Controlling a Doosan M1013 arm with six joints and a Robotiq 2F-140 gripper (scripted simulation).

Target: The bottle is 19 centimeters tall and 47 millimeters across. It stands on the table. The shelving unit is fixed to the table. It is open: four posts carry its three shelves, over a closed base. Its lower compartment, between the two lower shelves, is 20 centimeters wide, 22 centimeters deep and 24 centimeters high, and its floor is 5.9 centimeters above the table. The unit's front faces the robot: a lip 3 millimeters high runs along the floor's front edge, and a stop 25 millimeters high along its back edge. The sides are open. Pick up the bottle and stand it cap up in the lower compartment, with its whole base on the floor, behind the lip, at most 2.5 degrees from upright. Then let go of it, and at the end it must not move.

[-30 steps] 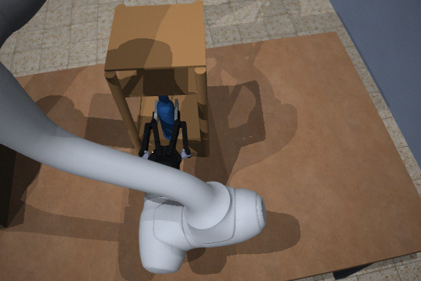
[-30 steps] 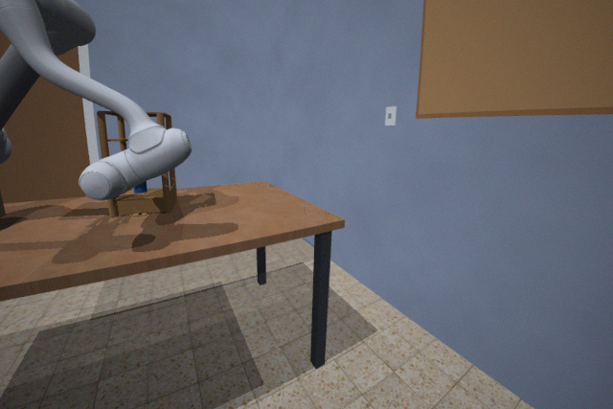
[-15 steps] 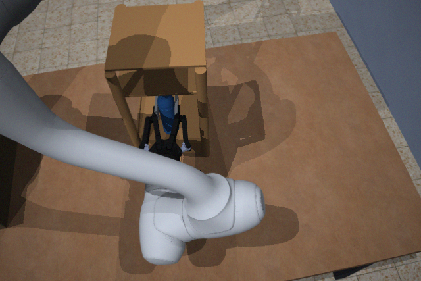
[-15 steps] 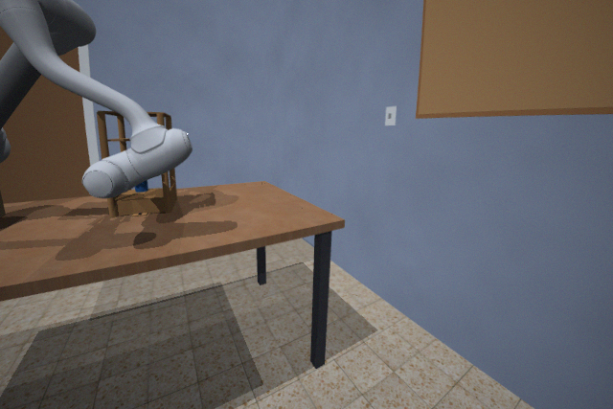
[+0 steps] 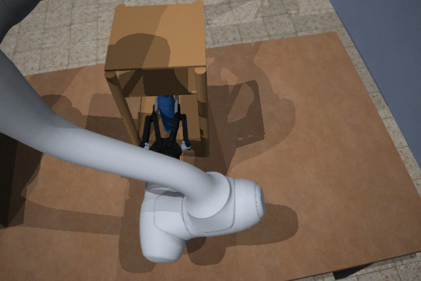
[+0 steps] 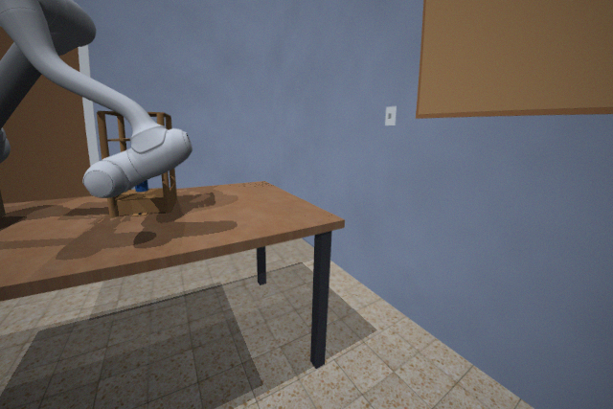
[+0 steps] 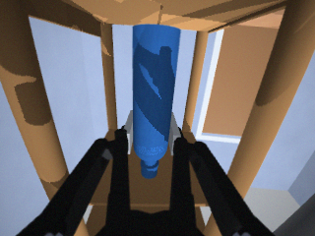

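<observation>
Now: the blue bottle 10 mm above my hand. The rest, counted from my hand: wooden shelving unit: 60 mm to the left.
</observation>
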